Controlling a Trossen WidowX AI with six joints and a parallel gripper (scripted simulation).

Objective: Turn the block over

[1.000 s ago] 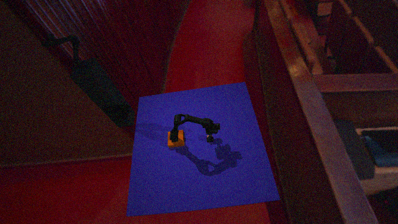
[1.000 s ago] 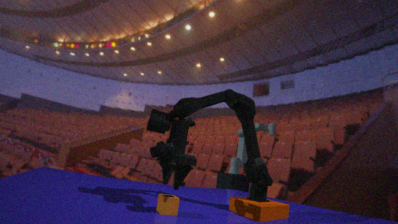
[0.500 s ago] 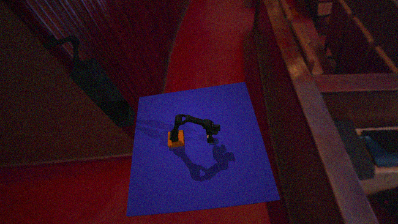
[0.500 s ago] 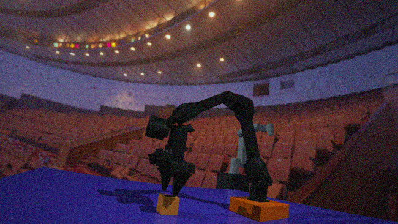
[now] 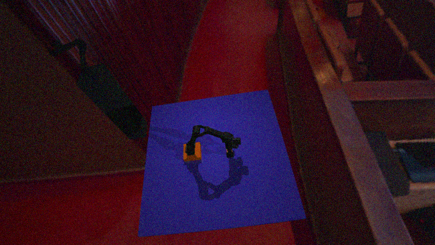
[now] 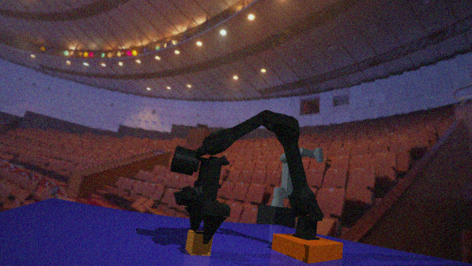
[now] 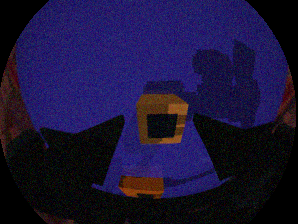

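Now: the block right at my gripper tip.
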